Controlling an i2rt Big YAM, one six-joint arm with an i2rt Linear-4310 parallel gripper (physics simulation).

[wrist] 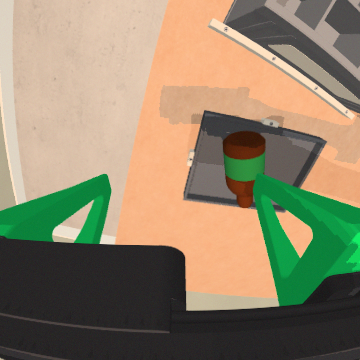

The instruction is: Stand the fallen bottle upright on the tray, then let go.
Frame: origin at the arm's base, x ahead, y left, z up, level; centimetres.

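Where they show: gripper, fingertip midpoint: point(181, 181).
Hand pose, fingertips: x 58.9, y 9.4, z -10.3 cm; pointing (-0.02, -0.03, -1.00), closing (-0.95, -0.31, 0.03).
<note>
Each offset is from my fingertips to the centre of the thing. "pt": to the spot under its first point. Level surfaces: height alone.
A brown bottle {dx -16.3, dy +9.0, dz -21.8 cm} point(244, 169) with a green band lies on its side on the grey tray {dx -18.8, dy +8.7, dz -24.7 cm} point(207, 177), right of the view's middle. Its wide base points to the top of the view and its narrow neck points down toward the tray's near edge. My gripper point(181, 181) is open, with its two green fingers wide apart and nothing between them. It hangs above the table. The right fingertip overlaps the bottle's lower right side in the view, and the left fingertip is well to the left of the tray.
A large grey crate {pt dx -5.0, dy -12.5, dz -13.1 cm} point(262, 22) with compartments stands at the upper right, with a pale strip {pt dx -16.4, dy -10.6, dz -23.0 cm} point(295, 71) along its edge. The tray lies on an orange surface {dz -26.0 cm} point(165, 235). A beige, speckled surface point(75, 100) lies to the left. Shadows fall around the tray.
</note>
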